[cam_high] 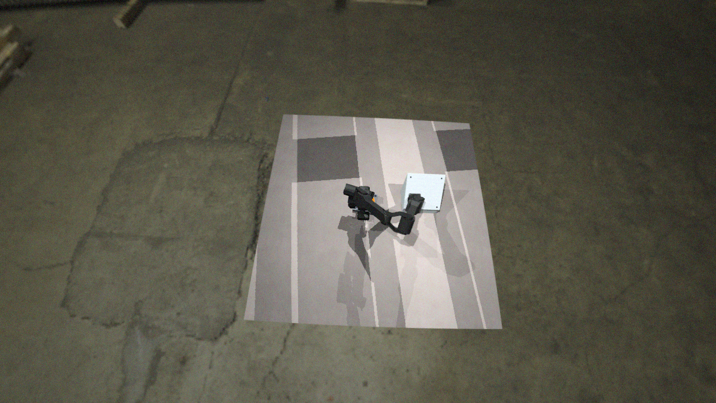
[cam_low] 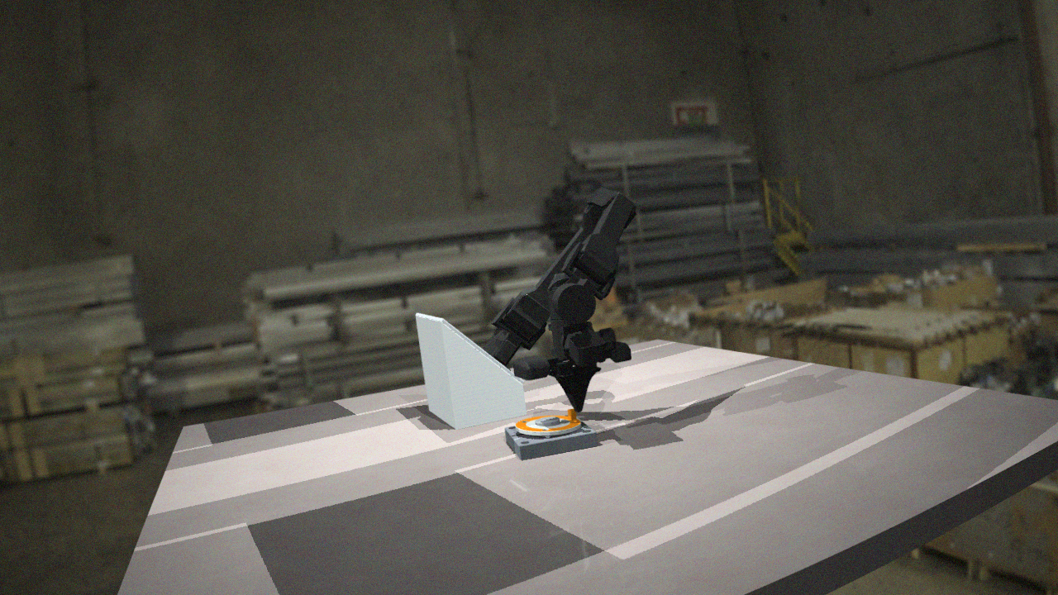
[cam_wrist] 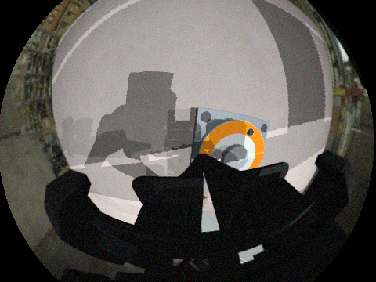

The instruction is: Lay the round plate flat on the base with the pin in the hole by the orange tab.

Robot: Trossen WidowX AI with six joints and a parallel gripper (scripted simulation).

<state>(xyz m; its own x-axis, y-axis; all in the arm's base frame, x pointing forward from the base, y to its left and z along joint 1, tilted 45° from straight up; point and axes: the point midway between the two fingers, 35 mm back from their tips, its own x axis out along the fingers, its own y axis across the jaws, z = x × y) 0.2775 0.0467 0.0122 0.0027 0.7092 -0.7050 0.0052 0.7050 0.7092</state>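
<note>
My gripper tip is 1 cm past the round plate, 3 cm to the left of it and 1 cm above it. From my gripper tip the other things lie so: square grey base 1 cm behind, 5 cm to the right, 2 cm below.
</note>
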